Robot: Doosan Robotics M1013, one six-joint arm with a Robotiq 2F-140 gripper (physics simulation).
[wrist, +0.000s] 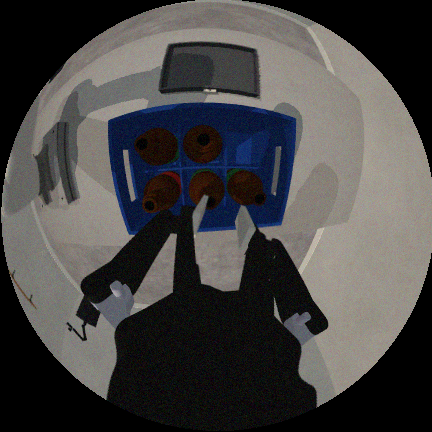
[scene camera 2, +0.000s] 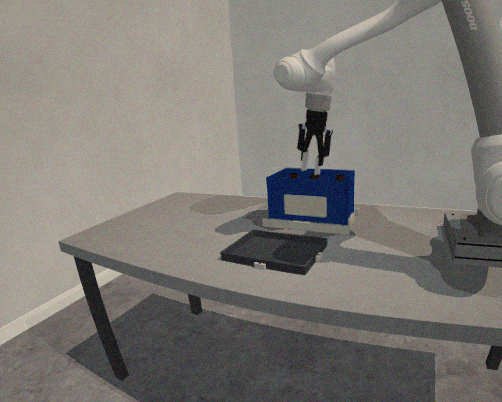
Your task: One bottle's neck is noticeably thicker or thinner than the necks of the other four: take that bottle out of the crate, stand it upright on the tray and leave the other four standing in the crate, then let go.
Labels:
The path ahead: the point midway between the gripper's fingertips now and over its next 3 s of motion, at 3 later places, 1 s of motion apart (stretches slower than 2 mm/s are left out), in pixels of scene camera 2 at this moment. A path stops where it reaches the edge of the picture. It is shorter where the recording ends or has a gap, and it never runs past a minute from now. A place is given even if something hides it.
The gripper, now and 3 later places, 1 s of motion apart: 310, 172; 313, 170; 314, 164; 314, 174

